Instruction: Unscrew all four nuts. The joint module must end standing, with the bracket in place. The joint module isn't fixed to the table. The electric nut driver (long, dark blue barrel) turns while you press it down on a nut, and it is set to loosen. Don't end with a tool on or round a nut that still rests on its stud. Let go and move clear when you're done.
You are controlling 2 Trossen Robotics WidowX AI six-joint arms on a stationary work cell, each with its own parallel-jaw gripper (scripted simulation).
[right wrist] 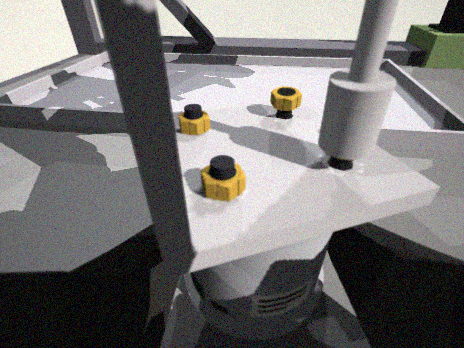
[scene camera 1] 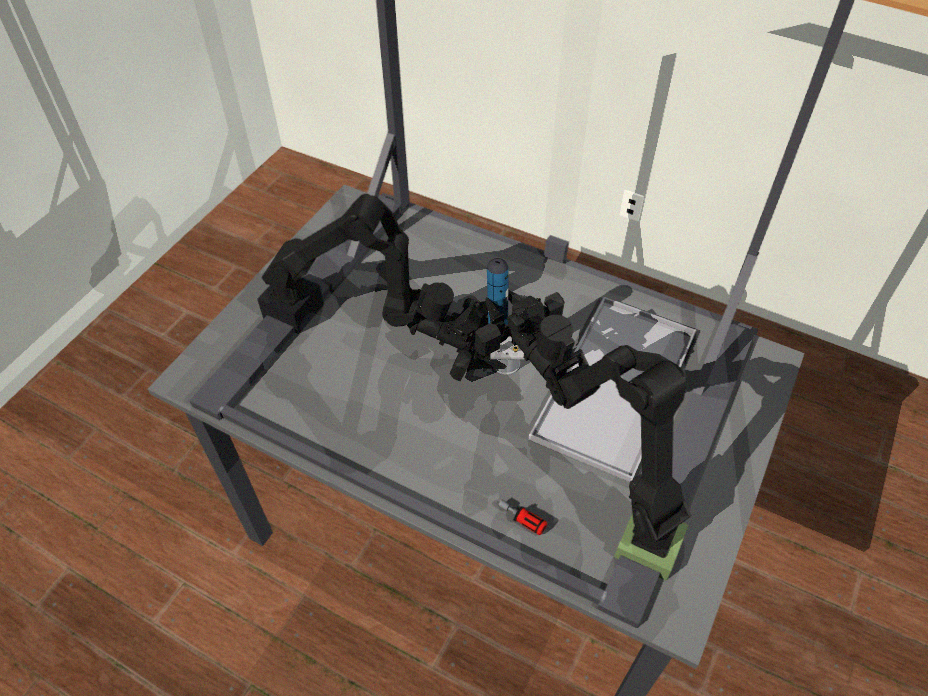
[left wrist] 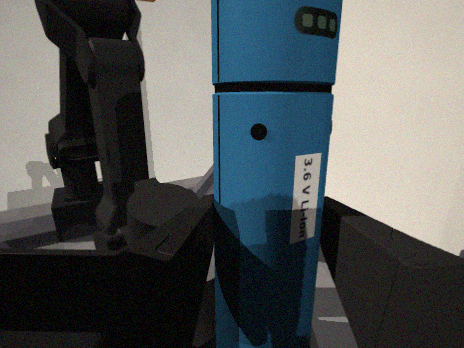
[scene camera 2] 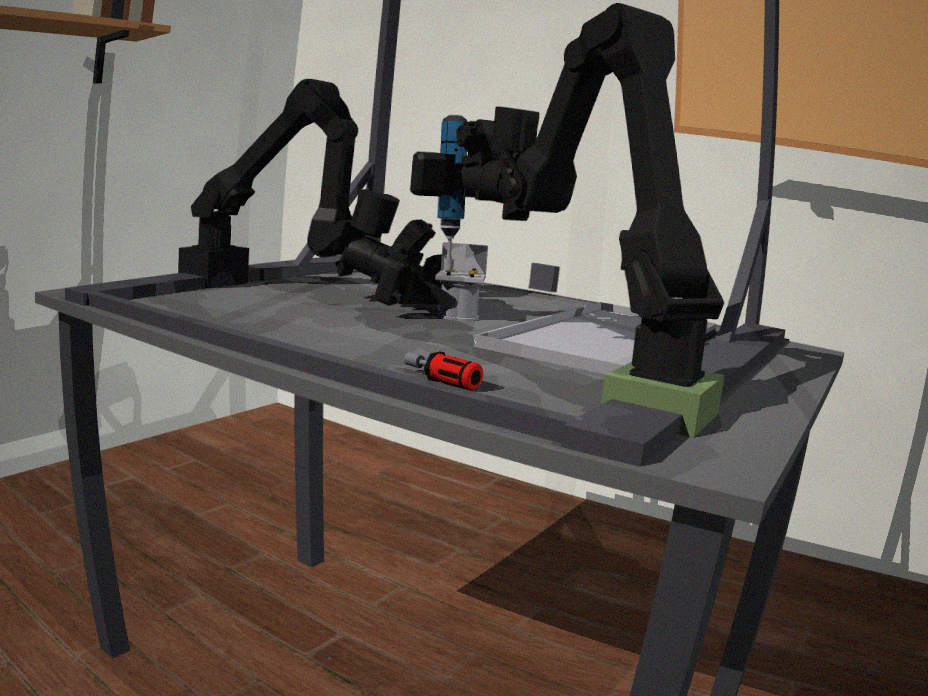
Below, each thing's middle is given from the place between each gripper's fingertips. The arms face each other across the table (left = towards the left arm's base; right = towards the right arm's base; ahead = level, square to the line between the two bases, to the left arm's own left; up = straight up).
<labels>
Right now my right hand is 3 cm to the right of the joint module (right wrist: 275, 291) and 1 cm past it. Also, from my right hand: shallow white tray (scene camera 1: 603, 430): 25 cm to the left, 11 cm behind, 3 cm below; white L-shaped bracket (right wrist: 291, 194): 4 cm above, 3 cm to the left, 1 cm behind; red-handled tool (scene camera 2: 468, 375): 27 cm to the left, 27 cm ahead, 2 cm below.
My left hand (scene camera 2: 450, 172) is 15 cm above the white L-shaped bracket, 3 cm past it and 1 cm to the left of it. Round my left hand: shallow white tray (21 cm to the left, 21 cm below, 13 cm behind); then joint module (19 cm below, 3 cm behind, 1 cm to the right); then red-handled tool (25 cm ahead, 23 cm to the left, 21 cm below).
</labels>
